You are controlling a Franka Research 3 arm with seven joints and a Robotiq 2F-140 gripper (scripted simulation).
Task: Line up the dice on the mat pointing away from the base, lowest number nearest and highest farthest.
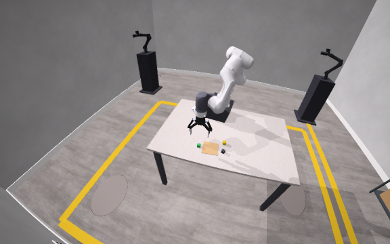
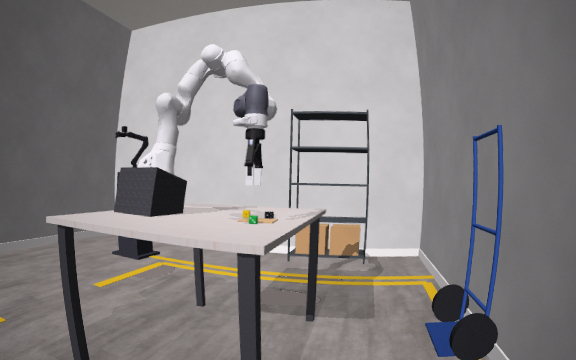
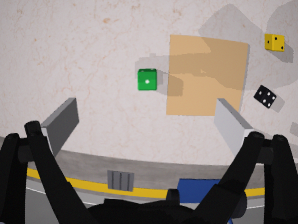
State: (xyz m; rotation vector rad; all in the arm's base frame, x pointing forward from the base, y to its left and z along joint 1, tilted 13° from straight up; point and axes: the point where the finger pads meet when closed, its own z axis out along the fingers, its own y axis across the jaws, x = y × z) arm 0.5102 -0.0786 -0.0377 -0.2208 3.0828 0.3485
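The green die lies 14 cm below my hand. Also, from my hand: yellow die: 11 cm behind, 22 cm to the left, 14 cm below; black die: 1 cm behind, 22 cm to the left, 14 cm below; tan mat: 2 cm behind, 10 cm to the left, 15 cm below.
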